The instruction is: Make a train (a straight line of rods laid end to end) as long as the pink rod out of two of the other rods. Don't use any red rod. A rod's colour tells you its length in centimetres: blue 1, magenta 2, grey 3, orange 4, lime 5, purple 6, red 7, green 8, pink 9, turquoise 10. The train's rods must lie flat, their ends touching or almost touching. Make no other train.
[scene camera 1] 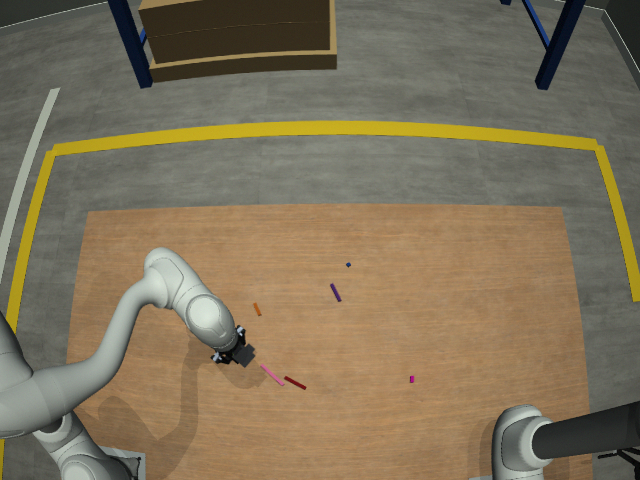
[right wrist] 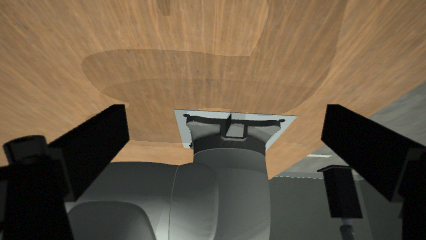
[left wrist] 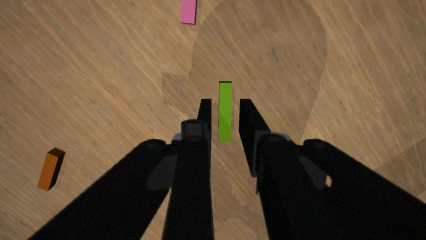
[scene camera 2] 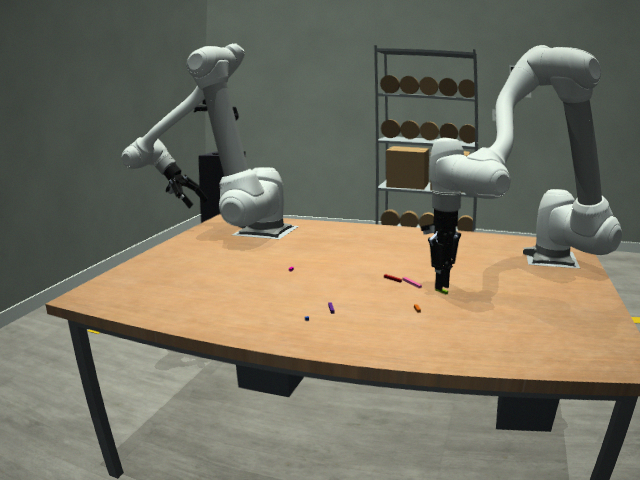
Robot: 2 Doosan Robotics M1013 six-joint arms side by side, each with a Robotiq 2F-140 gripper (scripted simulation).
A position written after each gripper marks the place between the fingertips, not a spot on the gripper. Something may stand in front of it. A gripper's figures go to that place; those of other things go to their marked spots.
Labels:
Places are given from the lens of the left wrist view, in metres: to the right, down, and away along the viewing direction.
left gripper (left wrist: 225, 115): 0.01, 0.00, 0.17
lime rod (left wrist: 225, 87): 0.01, -0.03, 0.17

